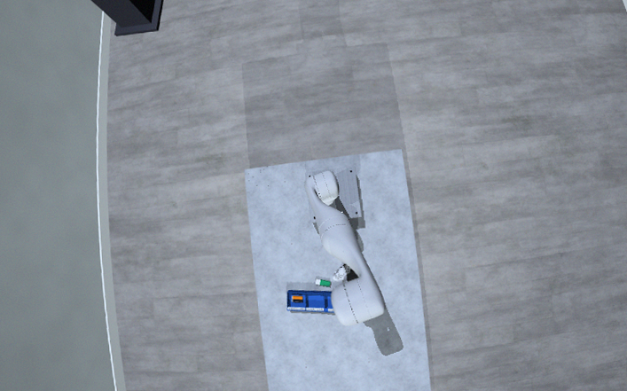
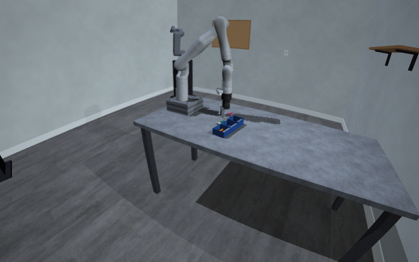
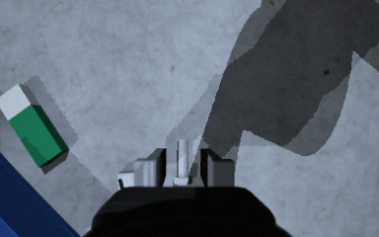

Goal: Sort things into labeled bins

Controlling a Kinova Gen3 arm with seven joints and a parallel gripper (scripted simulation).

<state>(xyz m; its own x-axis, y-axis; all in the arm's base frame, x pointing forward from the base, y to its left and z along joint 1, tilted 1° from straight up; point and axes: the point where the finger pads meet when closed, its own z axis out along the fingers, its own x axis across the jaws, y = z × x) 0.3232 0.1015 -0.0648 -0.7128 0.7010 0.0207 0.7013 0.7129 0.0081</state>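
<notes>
My hand is 20 mm above the grey rod. Also, from my hand: grey block 50 mm ahead, 20 mm below, 10 mm to the right; orange battery 220 mm to the right, 140 mm ahead, 10 mm below; pink thing 80 mm to the left, 20 mm below, 20 mm ahead.
</notes>
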